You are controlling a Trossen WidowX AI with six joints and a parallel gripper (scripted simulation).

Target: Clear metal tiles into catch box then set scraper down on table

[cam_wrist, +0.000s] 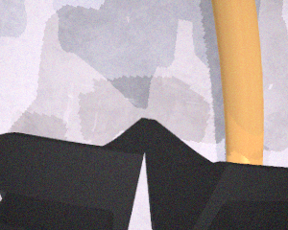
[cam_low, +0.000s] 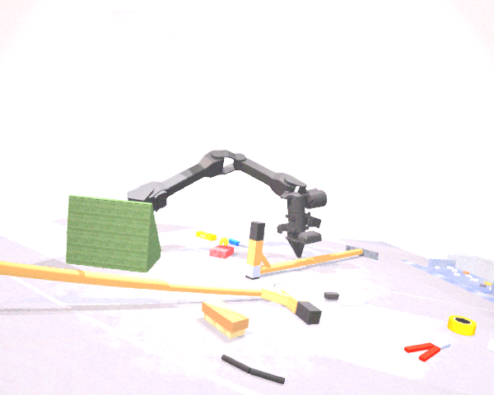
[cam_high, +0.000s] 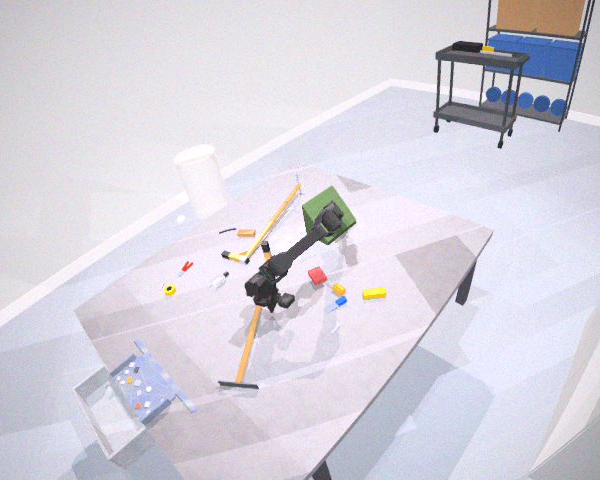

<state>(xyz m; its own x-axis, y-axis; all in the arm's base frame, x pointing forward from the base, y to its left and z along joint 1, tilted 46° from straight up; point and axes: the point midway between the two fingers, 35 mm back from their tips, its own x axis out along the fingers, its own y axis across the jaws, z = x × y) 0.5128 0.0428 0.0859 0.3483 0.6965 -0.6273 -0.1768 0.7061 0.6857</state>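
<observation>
Right now my gripper tip is 50 mm below the long scraper, 50 mm short of it and 40 mm to the left of it. From my gripper tip the other things lie so: blue piece (190 mm to the left, 160 mm behind); then red block (250 mm behind, 40 mm to the left); then yellow tape roll (490 mm to the right, 160 mm ahead).
</observation>
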